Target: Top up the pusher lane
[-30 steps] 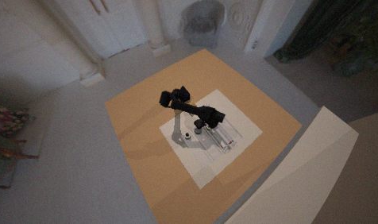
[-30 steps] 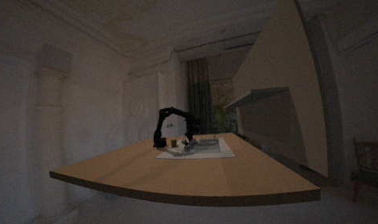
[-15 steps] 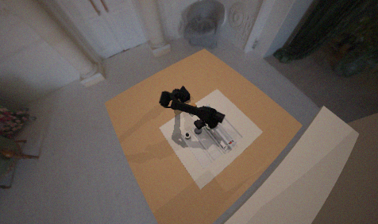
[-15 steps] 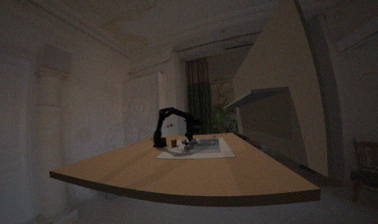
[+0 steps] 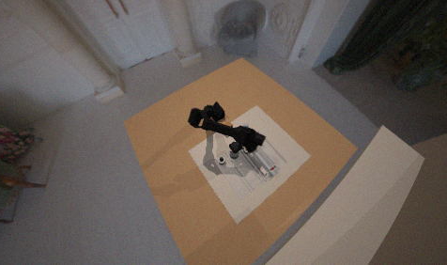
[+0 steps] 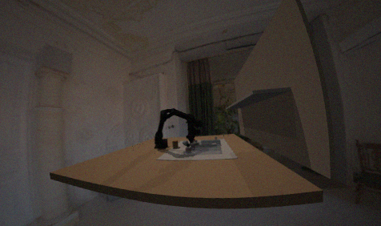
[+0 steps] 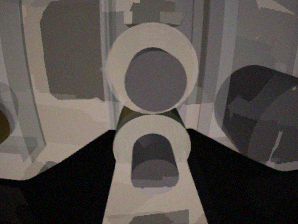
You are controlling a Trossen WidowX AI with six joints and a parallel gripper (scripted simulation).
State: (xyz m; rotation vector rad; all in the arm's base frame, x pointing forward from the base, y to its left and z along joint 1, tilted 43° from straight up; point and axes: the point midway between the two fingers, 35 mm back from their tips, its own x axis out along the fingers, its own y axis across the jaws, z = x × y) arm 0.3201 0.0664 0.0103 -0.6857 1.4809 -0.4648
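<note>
My gripper tip is 16 cm past the brownish block and 2 cm to the left of it. From my gripper tip the other things lie so: pusher plate 14 cm ahead, 5 cm to the left, 2 cm above; then red-marked item 22 cm ahead, 6 cm to the left, 4 cm above; then grey lane fixture 14 cm ahead, 4 cm to the left, 1 cm below.
</note>
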